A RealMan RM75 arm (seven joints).
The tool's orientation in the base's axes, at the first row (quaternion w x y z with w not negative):
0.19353 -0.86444 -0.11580 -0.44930
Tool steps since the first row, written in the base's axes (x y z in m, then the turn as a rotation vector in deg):
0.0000 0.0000 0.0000 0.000 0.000 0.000
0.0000 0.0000 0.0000 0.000 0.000 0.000
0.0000 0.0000 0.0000 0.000 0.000 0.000
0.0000 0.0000 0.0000 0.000 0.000 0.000
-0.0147 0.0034 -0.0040 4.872 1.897 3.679
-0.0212 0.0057 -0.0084 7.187 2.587 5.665
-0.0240 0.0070 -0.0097 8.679 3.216 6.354
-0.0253 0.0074 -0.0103 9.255 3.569 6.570
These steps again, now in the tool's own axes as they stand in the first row. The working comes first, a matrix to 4 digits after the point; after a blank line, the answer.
The tool's axes in the first row as the columns of a matrix, in the base's axes (used below as rounded here):
0.5694 0.3741 0.7320
0.0263 -0.8983 0.4387
0.8216 -0.2305 -0.5213

0.0000 0.0000 0.0000 0.000 0.000 0.000
0.0000 0.0000 0.0000 0.000 0.000 0.000
0.0000 0.0000 0.0000 0.000 0.000 0.000
0.0000 0.0000 0.0000 0.000 0.000 0.000
-0.0116 -0.0076 -0.0072 5.847 -0.729 2.481
-0.0188 -0.0111 -0.0086 8.815 -0.941 3.443
-0.0215 -0.0130 -0.0094 10.247 -1.107 4.452
-0.0227 -0.0137 -0.0099 10.762 -1.258 4.915

